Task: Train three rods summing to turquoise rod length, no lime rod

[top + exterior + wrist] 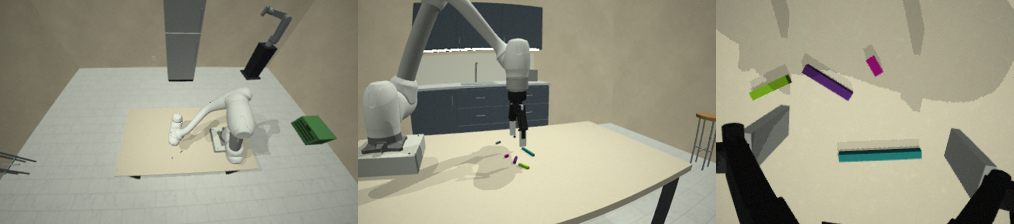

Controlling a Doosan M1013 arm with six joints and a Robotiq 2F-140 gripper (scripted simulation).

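Right now the small blue rod is 240 mm to the left of my hand, 80 mm below it and 80 mm ahead of it. From my hand the other things lie so: turquoise rod: 80 mm below, 60 mm ahead, 10 mm to the left; then purple rod: 80 mm below, 50 mm to the right, 30 mm behind; then magenta rod: 80 mm below, 50 mm behind.
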